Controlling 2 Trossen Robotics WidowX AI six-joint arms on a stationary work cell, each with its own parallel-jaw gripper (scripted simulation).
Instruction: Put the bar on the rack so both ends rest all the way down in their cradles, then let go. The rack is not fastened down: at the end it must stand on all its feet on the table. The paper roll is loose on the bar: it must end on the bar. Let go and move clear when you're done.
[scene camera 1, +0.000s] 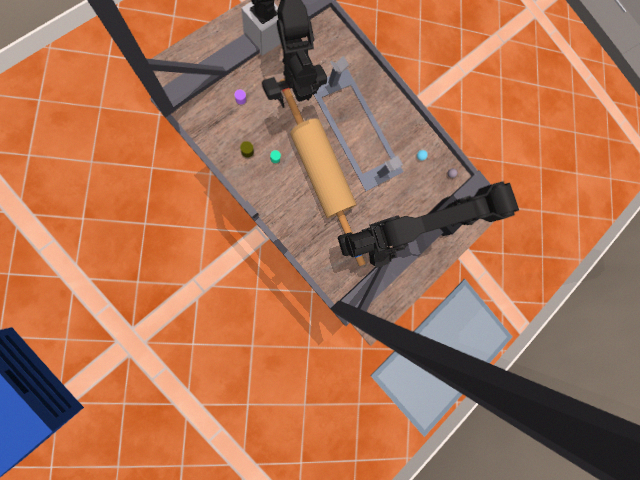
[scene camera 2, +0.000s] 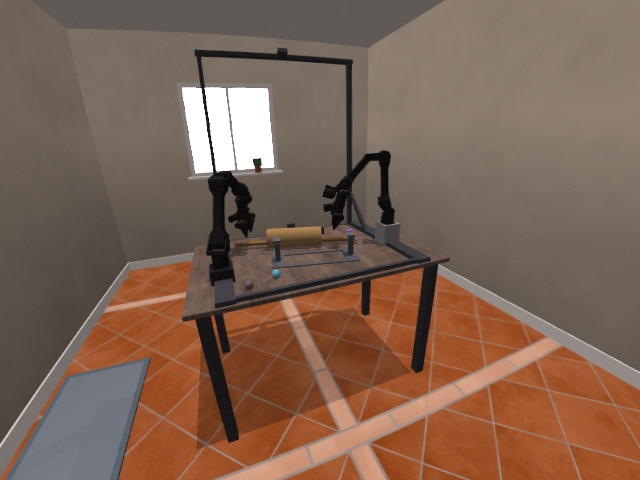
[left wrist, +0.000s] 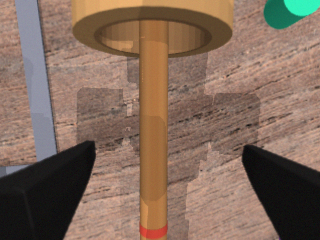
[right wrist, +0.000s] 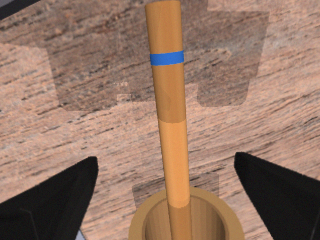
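My left gripper (scene camera 1: 295, 103) is in view, and I also see my left gripper (left wrist: 170, 150) from its own wrist. My right gripper (right wrist: 167, 161) is visible too. I can see a tan paper roll (scene camera 1: 309, 137), and there is a second view of the tan paper roll (scene camera 2: 301, 236). A grey rack (scene camera 1: 378, 175) is here as well, and I see the grey rack (scene camera 2: 278, 261) again.
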